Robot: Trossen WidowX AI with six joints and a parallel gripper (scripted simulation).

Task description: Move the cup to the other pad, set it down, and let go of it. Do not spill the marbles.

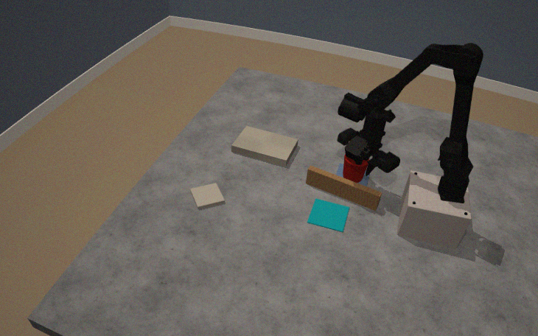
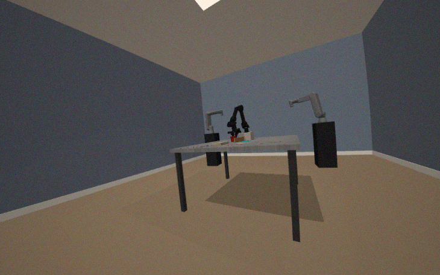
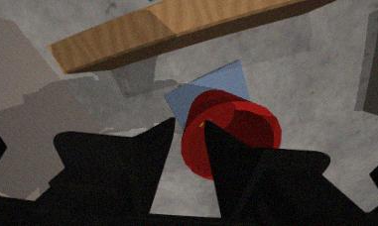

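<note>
Now: the light blue pad 50 mm below my gripper tip, 20 mm to the right of it and 20 mm ahead of it. Also, from my gripper tip: cyan pad (160 mm to the left, 80 mm ahead, 50 mm below); then large beige slab (310 mm ahead, 80 mm to the right, 30 mm below); then red cup (20 mm to the right, 20 mm ahead).
</note>
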